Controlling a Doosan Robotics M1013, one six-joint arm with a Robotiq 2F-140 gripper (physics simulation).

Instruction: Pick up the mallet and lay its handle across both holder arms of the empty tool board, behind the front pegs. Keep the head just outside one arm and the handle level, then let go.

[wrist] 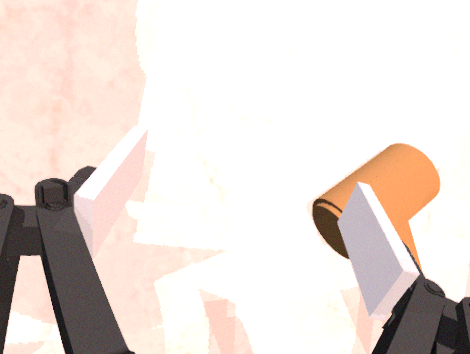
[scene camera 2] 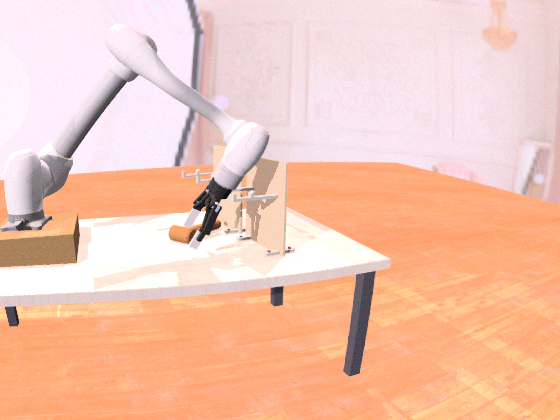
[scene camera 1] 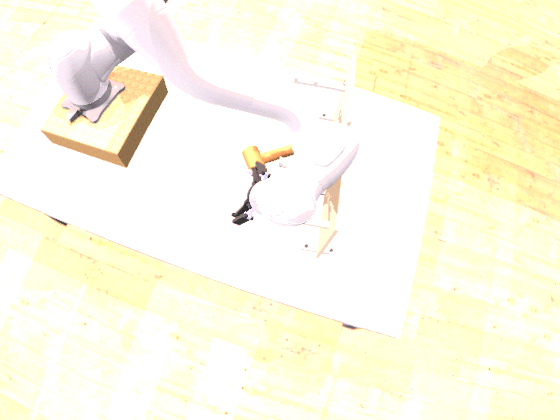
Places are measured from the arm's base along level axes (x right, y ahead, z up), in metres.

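Pixels of known places: gripper, between the fingertips: [wrist: 248,178] [scene camera 2: 189,236] [scene camera 1: 239,191]; arm's base, origin of its link: [scene camera 2: 27,224] [scene camera 1: 93,96].
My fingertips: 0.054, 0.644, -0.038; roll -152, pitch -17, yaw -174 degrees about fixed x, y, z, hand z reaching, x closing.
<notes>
Ahead of a thing's pixels: the offset from my fingertips to its top centre, as dx, dy, dz. "spot": to the spot under its first point. Level surfaces: height alone.
The orange mallet @[-0.209, +0.051, -0.001] [scene camera 1: 252,157] [scene camera 2: 181,233] [wrist: 395,182] lies on the table, its handle reaching from the head toward the boards. My gripper [scene camera 1: 250,194] [scene camera 2: 193,230] [wrist: 248,178] is wide open and holds nothing. One finger is by the mallet head and hides part of it and the handle in the wrist view; the other is off to the side, so the head is not between the fingers. Pale upright board panels [scene camera 1: 333,210] [scene camera 2: 270,215] stand beyond, with thin grey holder arms [scene camera 1: 320,85] [scene camera 2: 260,198] that bear upright pegs. My arm hides part of them; which board is empty I cannot tell.
The white table @[dz -0.059] [scene camera 1: 200,240] [scene camera 2: 320,255] carries the boards, with small grey feet @[spot: +0.036, +0.295, -0.047] [scene camera 1: 317,248] [scene camera 2: 280,251] at their base. My arm's base stands on a wooden block [scene camera 1: 120,135] [scene camera 2: 40,247] at the left. My forearm and wrist hang close to the board panels.
</notes>
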